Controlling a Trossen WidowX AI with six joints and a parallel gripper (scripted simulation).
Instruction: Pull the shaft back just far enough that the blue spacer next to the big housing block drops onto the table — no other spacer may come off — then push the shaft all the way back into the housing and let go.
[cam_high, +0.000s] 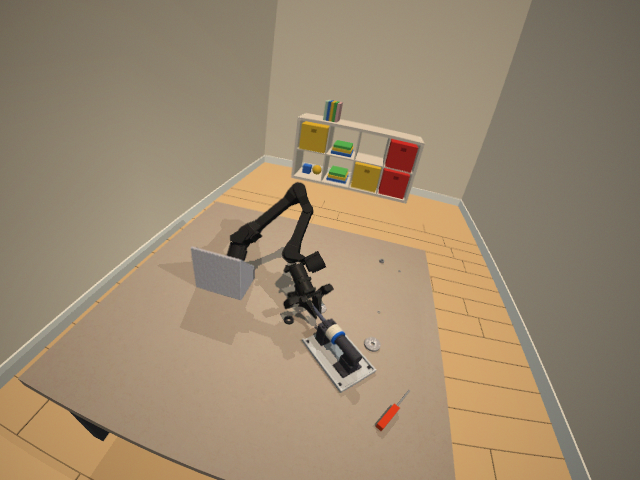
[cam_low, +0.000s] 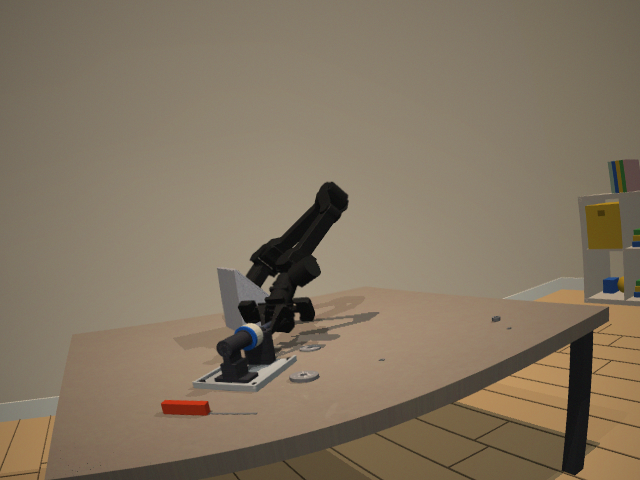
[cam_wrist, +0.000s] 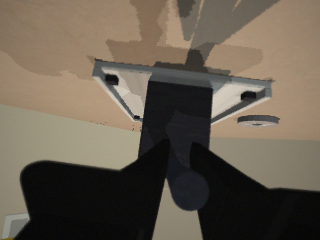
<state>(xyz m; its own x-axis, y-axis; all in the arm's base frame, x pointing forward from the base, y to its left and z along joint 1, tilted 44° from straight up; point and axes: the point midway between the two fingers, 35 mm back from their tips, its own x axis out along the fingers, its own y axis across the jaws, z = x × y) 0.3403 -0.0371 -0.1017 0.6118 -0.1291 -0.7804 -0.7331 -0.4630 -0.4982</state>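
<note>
Now: the thin dark shaft 30 mm to the right of my gripper tip, 30 mm ahead of it and 20 mm above it. The rest, counted from my gripper tip: small black ring (110 mm behind, 60 mm below, 10 mm to the left); then blue spacer (80 mm to the right, 80 mm ahead, 20 mm above).
</note>
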